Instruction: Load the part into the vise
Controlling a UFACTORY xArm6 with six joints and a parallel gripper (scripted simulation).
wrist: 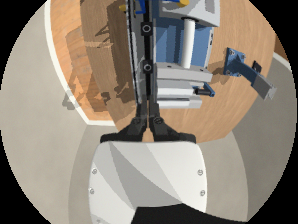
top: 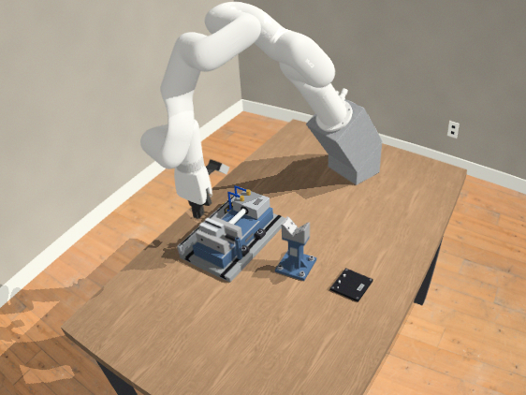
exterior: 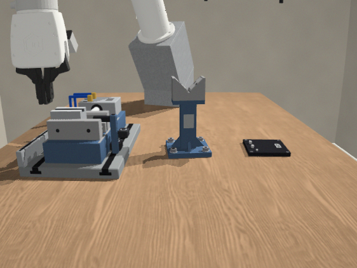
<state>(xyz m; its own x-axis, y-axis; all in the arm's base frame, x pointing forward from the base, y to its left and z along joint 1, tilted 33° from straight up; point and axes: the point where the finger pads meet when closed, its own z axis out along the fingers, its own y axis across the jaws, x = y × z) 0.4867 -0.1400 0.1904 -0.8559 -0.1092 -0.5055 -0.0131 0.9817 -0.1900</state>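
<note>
My gripper is now 50 mm to the right of the part and 40 mm above it. Also, from my hand: fixed jaw 30 mm ahead, 70 mm to the left, 60 mm below; then black stop rod 110 mm to the left, 50 mm below; then moving jaw 40 mm behind, 60 mm to the left, 60 mm below.
</note>
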